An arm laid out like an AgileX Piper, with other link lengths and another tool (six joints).
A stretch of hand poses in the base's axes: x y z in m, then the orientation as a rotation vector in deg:
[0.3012, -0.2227, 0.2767, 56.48, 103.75, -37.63]
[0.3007, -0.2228, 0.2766, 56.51, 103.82, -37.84]
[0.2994, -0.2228, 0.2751, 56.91, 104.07, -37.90]
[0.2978, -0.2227, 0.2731, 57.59, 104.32, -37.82]
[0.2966, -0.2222, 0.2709, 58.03, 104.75, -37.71]
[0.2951, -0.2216, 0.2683, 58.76, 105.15, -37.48]
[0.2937, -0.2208, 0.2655, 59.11, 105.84, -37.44]
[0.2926, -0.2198, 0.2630, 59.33, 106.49, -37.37]
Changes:
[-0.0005, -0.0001, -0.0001, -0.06, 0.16, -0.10]
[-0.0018, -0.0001, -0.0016, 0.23, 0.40, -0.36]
[-0.0034, 0.0000, -0.0036, 0.73, 0.58, -0.75]
[-0.0046, 0.0005, -0.0058, 1.20, 0.88, -0.93]
[-0.0061, 0.0011, -0.0084, 1.87, 1.12, -1.26]
[-0.0075, 0.0019, -0.0112, 2.38, 1.67, -1.37]
[-0.0086, 0.0029, -0.0137, 2.82, 2.17, -1.38]

